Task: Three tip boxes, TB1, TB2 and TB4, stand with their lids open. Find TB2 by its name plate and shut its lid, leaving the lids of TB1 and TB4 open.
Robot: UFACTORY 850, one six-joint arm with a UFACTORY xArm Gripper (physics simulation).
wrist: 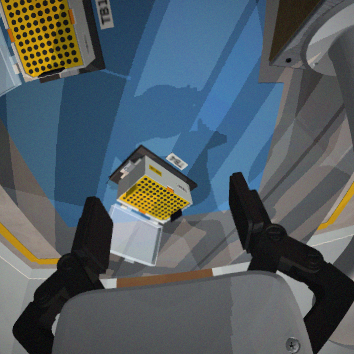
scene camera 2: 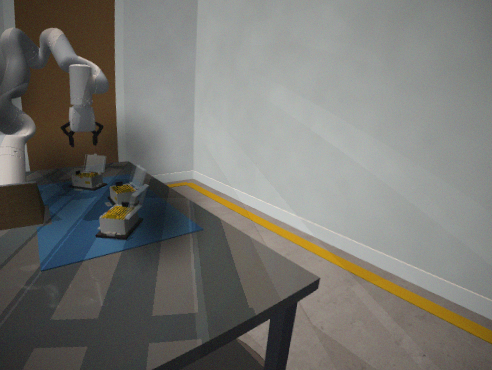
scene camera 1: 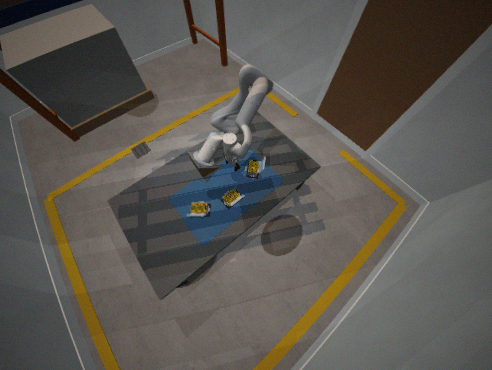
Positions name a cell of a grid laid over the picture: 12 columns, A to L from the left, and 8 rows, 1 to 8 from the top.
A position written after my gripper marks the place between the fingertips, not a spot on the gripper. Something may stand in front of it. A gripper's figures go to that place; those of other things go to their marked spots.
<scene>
My gripper (wrist: F5) is 14 cm from the lens. A clear lid (wrist: E6) is 43 cm from the lens.
</scene>
